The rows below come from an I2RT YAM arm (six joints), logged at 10 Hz.
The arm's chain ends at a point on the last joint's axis. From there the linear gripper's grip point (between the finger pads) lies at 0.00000 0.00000 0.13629 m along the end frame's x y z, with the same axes.
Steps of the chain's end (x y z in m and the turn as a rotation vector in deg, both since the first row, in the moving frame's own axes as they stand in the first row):
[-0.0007, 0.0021, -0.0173, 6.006, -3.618, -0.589]
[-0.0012, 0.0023, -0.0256, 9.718, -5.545, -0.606]
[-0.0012, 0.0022, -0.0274, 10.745, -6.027, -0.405]
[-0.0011, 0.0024, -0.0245, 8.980, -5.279, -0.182]
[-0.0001, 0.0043, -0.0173, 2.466, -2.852, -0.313]
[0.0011, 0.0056, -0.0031, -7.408, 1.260, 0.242]
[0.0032, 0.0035, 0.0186, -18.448, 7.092, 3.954]
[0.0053, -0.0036, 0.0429, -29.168, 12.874, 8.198]
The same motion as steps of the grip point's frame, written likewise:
[-0.0094, -0.0121, -0.0183, 6.006, -3.618, -0.589]
[-0.0144, -0.0206, -0.0282, 9.718, -5.545, -0.606]
[-0.0155, -0.0231, -0.0305, 10.745, -6.027, -0.405]
[-0.0136, -0.0188, -0.0267, 8.980, -5.279, -0.182]
[-0.0069, -0.0015, -0.0176, 2.466, -2.852, -0.313]
[0.0041, 0.0232, -0.0043, -7.408, 1.260, 0.242]
[0.0182, 0.0471, 0.0106, -18.448, 7.092, 3.954]
[0.0294, 0.0642, 0.0224, -29.168, 12.874, 8.198]

